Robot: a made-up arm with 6 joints. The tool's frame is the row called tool. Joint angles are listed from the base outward.
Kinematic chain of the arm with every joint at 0, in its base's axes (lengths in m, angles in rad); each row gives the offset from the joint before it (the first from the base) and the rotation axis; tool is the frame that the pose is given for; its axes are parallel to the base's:
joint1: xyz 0 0 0.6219 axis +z
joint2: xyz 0.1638 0 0 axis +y
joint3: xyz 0 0 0.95 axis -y
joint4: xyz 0 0 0.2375 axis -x
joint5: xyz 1.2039 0 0 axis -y
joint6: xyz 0.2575 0 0 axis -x
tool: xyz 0 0 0
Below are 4 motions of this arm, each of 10 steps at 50 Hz.
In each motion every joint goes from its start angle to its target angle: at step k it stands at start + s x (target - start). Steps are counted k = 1, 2, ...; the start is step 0. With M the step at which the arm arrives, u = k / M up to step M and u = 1 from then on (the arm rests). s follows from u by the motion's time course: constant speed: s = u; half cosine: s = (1 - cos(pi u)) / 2; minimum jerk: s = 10 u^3 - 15 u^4 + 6 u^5.
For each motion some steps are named. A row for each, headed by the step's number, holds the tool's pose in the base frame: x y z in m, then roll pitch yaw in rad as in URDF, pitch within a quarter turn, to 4 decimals.
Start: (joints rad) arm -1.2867 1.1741 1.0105 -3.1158 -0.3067 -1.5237
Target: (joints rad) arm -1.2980 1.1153 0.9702 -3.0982 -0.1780 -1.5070
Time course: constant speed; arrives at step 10
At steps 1, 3, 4, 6, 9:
1: 0.7054 -2.4188 1.0685 -1.6470 -0.1320 -1.2798
3: 0.6990 -2.4166 1.0777 -1.6538 -0.1099 -1.2818
4: 0.6957 -2.4154 1.0822 -1.6572 -0.0989 -1.2829
6: 0.6890 -2.4128 1.0913 -1.6639 -0.0768 -1.2852
9: 0.6789 -2.4085 1.1047 -1.6741 -0.0438 -1.2890

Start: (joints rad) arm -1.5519 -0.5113 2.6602 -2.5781 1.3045 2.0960
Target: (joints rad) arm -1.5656 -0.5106 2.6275 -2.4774 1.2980 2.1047
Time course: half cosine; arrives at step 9
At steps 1, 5, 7, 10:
1: -0.1623 1.5687 1.3858 3.0522 -0.9374 2.6543
5: -0.1618 1.5712 1.4016 2.9821 -0.8949 2.6975
7: -0.1613 1.5725 1.4098 2.9475 -0.8715 2.7172
10: -0.1610 1.5731 1.4129 2.9343 -0.8621 2.7244

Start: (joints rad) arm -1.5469 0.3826 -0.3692 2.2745 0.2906 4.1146
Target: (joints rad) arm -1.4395 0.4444 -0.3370 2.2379 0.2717 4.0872
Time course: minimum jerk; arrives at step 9
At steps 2, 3, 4, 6, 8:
2: 0.1110 -1.7076 0.6470 0.1701 0.9112 -1.1751
3: 0.1354 -1.7103 0.6397 0.1785 0.9126 -1.1618
4: 0.1697 -1.7134 0.6293 0.1902 0.9145 -1.1432
6: 0.2426 -1.7174 0.6073 0.2148 0.9188 -1.1042
8: 0.2795 -1.7181 0.5960 0.2270 0.9211 -1.0846

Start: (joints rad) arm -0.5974 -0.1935 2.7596 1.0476 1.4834 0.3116
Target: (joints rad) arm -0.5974 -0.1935 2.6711 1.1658 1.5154 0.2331
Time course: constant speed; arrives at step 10
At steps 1, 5, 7, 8, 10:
1: -0.9422 0.9117 1.4384 1.5360 0.4799 1.1755
5: -0.9370 0.9152 1.4931 1.5900 0.4312 1.1643
7: -0.9337 0.9164 1.5205 1.6173 0.4072 1.1578
8: -0.9319 0.9167 1.5341 1.6311 0.3954 1.1543
10: -0.9281 0.9172 1.5614 1.6588 0.3718 1.1469

